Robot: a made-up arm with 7 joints.
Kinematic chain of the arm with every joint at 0, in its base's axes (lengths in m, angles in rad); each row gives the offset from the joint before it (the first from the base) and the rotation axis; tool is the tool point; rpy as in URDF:
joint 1: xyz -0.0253 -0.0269 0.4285 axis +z
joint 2: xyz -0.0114 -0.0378 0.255 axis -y
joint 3: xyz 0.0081 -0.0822 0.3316 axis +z
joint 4: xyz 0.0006 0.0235 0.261 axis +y
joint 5: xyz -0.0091 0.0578 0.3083 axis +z
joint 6: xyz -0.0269 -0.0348 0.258 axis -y
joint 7: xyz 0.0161 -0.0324 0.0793 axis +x
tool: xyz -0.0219 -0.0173 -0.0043 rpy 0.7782 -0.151 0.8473
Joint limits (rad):
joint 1: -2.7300..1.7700
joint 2: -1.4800..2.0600
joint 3: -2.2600..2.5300
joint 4: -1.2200..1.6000
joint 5: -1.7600..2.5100
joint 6: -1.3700..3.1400
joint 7: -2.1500..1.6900
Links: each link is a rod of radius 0.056 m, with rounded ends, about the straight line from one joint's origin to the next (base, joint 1, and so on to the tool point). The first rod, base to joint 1, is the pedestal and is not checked.
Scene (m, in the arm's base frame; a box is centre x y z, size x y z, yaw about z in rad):
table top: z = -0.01
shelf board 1: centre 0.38 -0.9 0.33 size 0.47 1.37 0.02 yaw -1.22
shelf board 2: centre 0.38 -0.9 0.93 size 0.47 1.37 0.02 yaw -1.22
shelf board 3: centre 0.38 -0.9 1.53 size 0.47 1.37 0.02 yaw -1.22
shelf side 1: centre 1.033 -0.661 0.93 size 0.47 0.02 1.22 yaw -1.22
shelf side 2: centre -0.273 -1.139 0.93 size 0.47 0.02 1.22 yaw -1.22
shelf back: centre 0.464 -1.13 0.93 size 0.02 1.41 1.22 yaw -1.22
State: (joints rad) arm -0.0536 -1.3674 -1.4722 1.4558 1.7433 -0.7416 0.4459
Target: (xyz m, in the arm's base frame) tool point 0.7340 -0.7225 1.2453
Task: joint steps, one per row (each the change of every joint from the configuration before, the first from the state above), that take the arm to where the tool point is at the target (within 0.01 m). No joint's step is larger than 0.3 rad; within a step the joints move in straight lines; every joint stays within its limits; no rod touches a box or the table.
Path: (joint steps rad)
1: 0.1700 -0.0375 -0.0663 0.0481 0.0202 -0.1011 0.2260
2: 0.1701 -0.0376 -0.0664 0.0480 0.0203 -0.1010 0.2260
3: 0.1700 -0.0375 -0.0663 0.0481 0.0202 -0.1011 0.2260
4: 0.1086 0.1751 -0.1963 -0.0058 -0.0925 0.1507 -0.2190
5: 0.1086 0.1750 -0.1962 -0.0057 -0.0926 0.1506 -0.2189
6: 0.1086 0.1751 -0.1963 -0.0058 -0.0926 0.1507 -0.2189
7: -0.2286 0.0064 0.1452 -0.2181 0.0584 -0.0057 -0.0146
8: -0.2286 0.0064 0.1452 -0.2182 0.0584 -0.0058 -0.0147
9: -0.2286 0.0064 0.1452 -0.2181 0.0584 -0.0057 -0.0146
10: -0.2285 0.0064 0.1452 -0.2181 0.0584 -0.0057 -0.0146

